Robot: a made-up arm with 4 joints.
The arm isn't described. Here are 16 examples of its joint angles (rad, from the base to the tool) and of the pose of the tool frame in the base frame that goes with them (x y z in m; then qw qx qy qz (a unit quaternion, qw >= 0)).
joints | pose
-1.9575 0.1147 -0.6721 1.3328 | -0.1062 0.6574 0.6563 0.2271 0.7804 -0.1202 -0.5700
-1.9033 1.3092 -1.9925 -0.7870 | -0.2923 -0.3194 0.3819 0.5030 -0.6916 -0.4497 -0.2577
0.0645 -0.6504 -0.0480 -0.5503 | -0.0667 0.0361 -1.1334 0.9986 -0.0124 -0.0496 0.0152
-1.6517 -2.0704 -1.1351 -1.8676 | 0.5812 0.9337 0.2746 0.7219 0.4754 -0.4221 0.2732
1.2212 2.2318 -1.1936 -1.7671 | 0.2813 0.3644 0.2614 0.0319 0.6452 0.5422 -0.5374
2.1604 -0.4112 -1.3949 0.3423 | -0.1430 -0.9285 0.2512 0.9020 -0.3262 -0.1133 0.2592
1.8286 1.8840 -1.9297 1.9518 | -0.2279 -0.2158 0.2700 0.1259 -0.6216 -0.6241 -0.4565
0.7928 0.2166 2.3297 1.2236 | -0.1190 -0.5319 -0.1228 0.0524 -0.7706 0.0582 0.6324
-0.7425 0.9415 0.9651 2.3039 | -0.2997 0.4514 -0.0083 0.6325 0.2721 -0.6879 0.2295
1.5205 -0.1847 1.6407 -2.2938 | -0.5815 -0.8920 -0.0776 0.0799 -0.4045 -0.0468 -0.9098
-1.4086 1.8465 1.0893 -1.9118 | -0.1202 -0.4018 0.3712 0.1375 -0.5627 0.6320 0.5148
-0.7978 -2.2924 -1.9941 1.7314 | 0.2344 0.2169 0.0159 0.5270 -0.6537 0.5426 -0.0236
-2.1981 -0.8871 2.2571 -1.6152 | -0.2118 0.9985 0.8597 0.4347 0.2272 0.8335 -0.2542
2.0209 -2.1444 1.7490 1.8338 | 0.3689 -0.2255 0.2499 0.7805 0.1822 0.4120 -0.4334
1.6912 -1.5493 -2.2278 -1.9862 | 0.3151 -1.1180 0.3886 0.1542 -0.4388 0.7220 0.5122
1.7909 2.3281 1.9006 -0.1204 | 0.1587 0.2044 0.5299 0.1624 0.3831 -0.9089 -0.0274
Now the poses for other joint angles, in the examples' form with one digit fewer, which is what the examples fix.
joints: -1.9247 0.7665 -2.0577 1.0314
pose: -0.167 0.298 0.548 0.145 -0.724 -0.511 0.439
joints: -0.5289 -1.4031 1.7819 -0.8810
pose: 0.211 0.351 -0.932 0.671 -0.153 0.028 -0.725
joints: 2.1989 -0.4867 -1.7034 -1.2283
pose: -0.554 -0.887 0.571 0.717 -0.323 0.615 0.046
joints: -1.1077 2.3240 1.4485 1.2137
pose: -0.232 -0.031 0.012 0.473 0.446 -0.006 0.760
